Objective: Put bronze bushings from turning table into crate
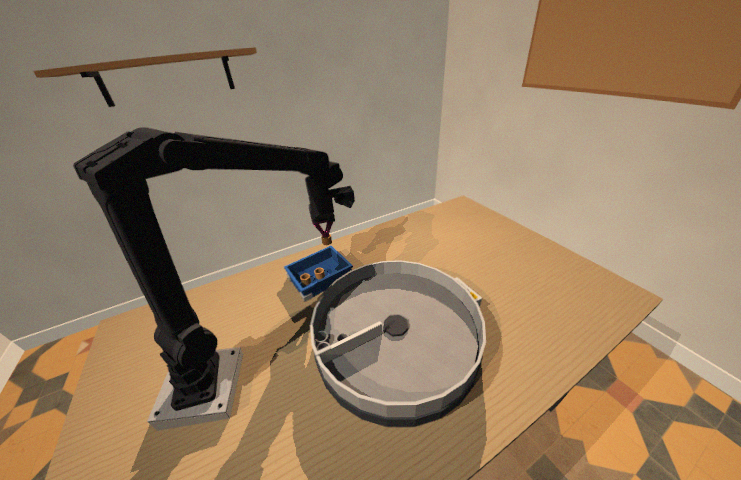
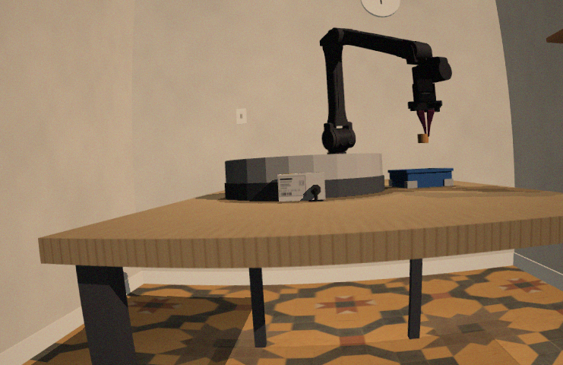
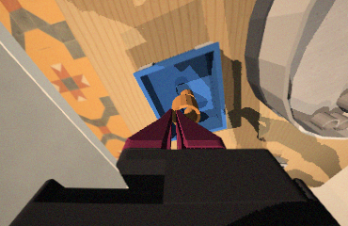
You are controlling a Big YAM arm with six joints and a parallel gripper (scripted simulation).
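The blue crate lies 130 mm below my hand, 50 mm behind it and 30 mm to the right of it. The rest, counted from my hand: grey turning table 350 mm to the right, 100 mm below, 90 mm ahead.
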